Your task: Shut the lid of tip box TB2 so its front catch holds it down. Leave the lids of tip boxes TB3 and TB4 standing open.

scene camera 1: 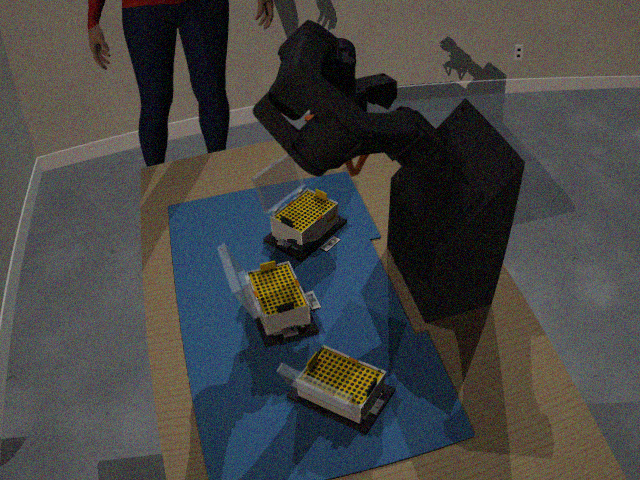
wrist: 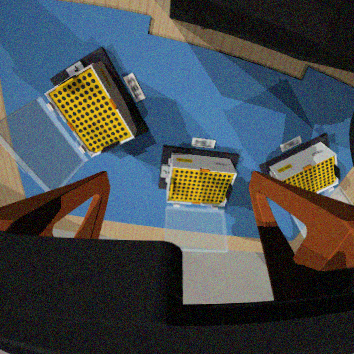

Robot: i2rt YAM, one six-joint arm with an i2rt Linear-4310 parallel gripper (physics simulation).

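Seen in the pictures: gripper, between the fingertips: [wrist: 178, 178]; arm's base, origin of its link: [scene camera 1: 450, 171].
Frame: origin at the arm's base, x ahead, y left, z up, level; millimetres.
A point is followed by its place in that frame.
TB2, by elimination from the tags, is the box [scene camera 1: 341, 379] @[x 238, y 264, z -197 mm] [wrist: 312, 172] @[x 218, y 250, z -198 mm] nearest the scene camera, at the right in the wrist view. Its clear lid [scene camera 1: 288, 373] @[x 322, y 298, z -112 mm] stands open, partly hidden behind a finger in the wrist view. TB4 [scene camera 1: 279, 294] @[x 320, y 58, z -198 mm] [wrist: 201, 185] @[x 320, y 47, z -198 mm] is in the middle, clear lid [scene camera 1: 230, 271] @[x 399, y 74, z -111 mm] [wrist: 196, 228] @[x 393, y 63, z -155 mm] open. TB3 [scene camera 1: 306, 211] @[x 244, y -168, z -198 mm] [wrist: 91, 110] @[x 241, y -170, z -198 mm] is at the far end, left in the wrist view, clear lid [scene camera 1: 273, 180] @[x 306, y -219, z -145 mm] [wrist: 42, 142] @[x 294, y -225, z -158 mm] open. My gripper [wrist: 178, 178] @[x 188, y -59, z -4 mm] is open and empty, high above the boxes; its fingertips are mostly hidden in the scene view.
The boxes sit in dark bases on a blue mat [scene camera 1: 206, 222] @[x 468, y -238, z -255 mm] [wrist: 200, 90] @[x 169, y -14, z -255 mm] on a wooden table [scene camera 1: 155, 289] @[x 581, y -45, z -258 mm]. Tags [scene camera 1: 330, 243] [wrist: 204, 143] lie beside the bases. The dark robot base [scene camera 1: 454, 222] @[x 20, y 95, z -35 mm] stands right of the mat. A person [scene camera 1: 175, 62] stands behind the table.
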